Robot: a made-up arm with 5 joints.
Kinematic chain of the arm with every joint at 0, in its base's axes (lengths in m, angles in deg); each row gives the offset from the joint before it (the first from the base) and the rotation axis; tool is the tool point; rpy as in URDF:
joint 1: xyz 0.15 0 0.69 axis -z
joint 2: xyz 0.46 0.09 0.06 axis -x
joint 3: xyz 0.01 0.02 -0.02 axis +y
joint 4: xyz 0 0.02 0.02 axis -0.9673 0.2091 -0.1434
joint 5: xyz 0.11 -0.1 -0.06 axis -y
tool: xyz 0.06 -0.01 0.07 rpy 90 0 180
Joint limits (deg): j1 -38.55..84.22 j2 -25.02..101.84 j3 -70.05..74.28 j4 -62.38..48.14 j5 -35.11..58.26
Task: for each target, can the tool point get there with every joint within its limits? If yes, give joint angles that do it. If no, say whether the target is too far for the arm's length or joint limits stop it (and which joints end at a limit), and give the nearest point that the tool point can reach.
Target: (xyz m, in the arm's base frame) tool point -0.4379 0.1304 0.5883
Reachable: no: joint limits stop it (at a limit: joint 1, joint 3, joint 5) | nearest point 0.0552 -0.4997 0.6927 | short by 0.807 m
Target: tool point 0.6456 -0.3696 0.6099
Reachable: yes | joints 42.18 -13.58 62.53 39.00 0.50
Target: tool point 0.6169 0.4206 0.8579
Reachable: yes | joints -29.34 61.15 -32.17 3.00 -11.46
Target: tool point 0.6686 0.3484 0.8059
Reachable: yes | joints -21.63 91.04 -24.38 -38.17 19.29
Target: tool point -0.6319 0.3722 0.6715
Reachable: no: too far | nearest point 0.3292 0.4393 0.7573 | short by 0.967 m
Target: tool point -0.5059 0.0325 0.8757
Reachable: no: joint limits stop it (at a limit: joint 1, joint 3, joint 5) | nearest point 0.0511 -0.5006 0.7906 | short by 0.776 m
